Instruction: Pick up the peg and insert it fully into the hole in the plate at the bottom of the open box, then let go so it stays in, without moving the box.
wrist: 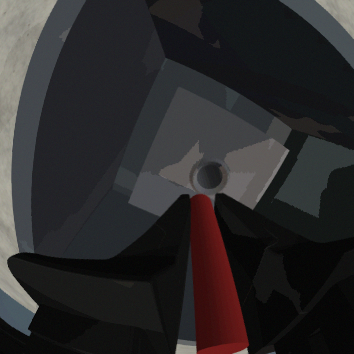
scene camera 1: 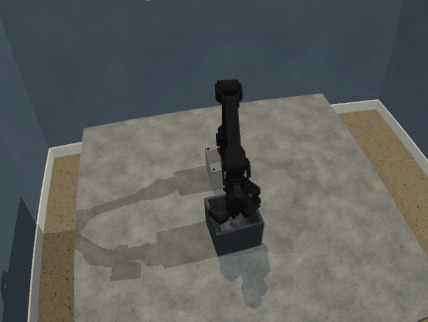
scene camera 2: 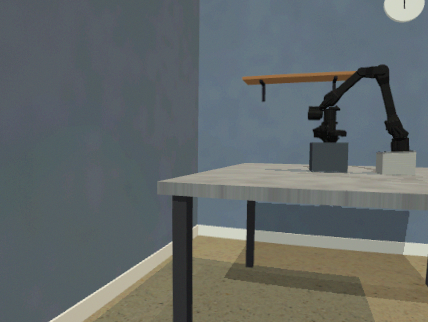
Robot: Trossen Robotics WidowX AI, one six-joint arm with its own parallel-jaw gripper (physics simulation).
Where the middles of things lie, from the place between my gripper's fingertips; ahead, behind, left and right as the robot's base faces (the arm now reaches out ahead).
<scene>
My hand is 2 cm above the dark grey box (scene camera 1: 248,236) and 1 cm to the left of it. The rest, counted from my hand: grey plate (wrist: 241,160) 6 cm below, 1 cm to the right.
</scene>
